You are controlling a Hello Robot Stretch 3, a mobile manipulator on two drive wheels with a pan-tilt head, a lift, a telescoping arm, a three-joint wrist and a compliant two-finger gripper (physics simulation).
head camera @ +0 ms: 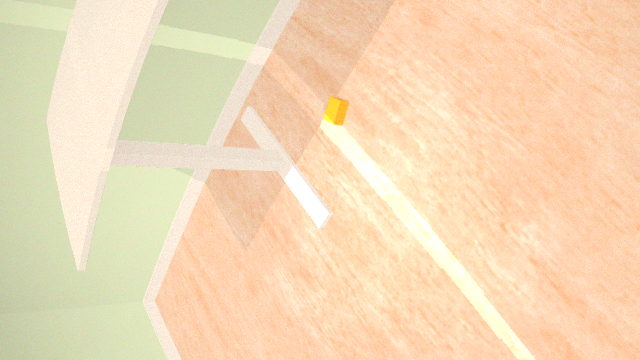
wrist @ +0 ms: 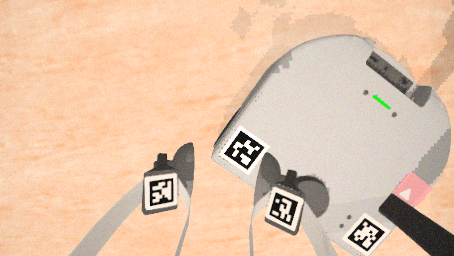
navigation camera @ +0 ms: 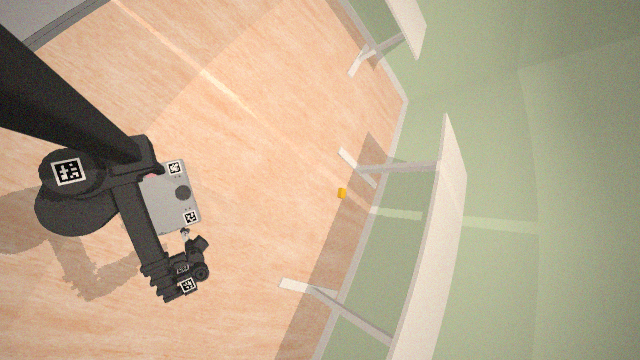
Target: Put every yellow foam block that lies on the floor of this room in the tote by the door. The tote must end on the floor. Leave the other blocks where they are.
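Pixels of known places: gripper, fingertip midpoint: [navigation camera: 190,235]; robot's base at its link origin: [navigation camera: 182,191].
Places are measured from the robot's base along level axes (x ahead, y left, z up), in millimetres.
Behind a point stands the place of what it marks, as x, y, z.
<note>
A yellow foam block [head camera: 336,111] @(1187, -391, 45) [navigation camera: 341,193] @(1184, -396, 44) lies on the floor near one foot of a white wall bench, at the end of a bright strip of light in the head camera view and at the edge of the bench's shadow. My gripper [wrist: 226,166] @(-22, -169, 361) is open, with space between its two fingertips. It is over the robot's own base and the floor beside it, well away from the block. In the navigation camera view the folded wrist is at the lower left, and the fingertips are too small to judge. The tote and the door do not show in these views.
The white bench [head camera: 100,90] @(1124, -341, 950) [navigation camera: 434,240] @(885, -509, 950) stands along the green wall, its T-shaped feet reaching onto the floor. A second white bench [navigation camera: 407,25] @(1698, 917, 720) is at the top of the navigation camera view. A grey unit's edge [navigation camera: 65,22] @(-327, 942, 35) is at the top left. My base [navigation camera: 170,197] @(-59, -4, 159) [wrist: 325,115] is beside the wrist.
</note>
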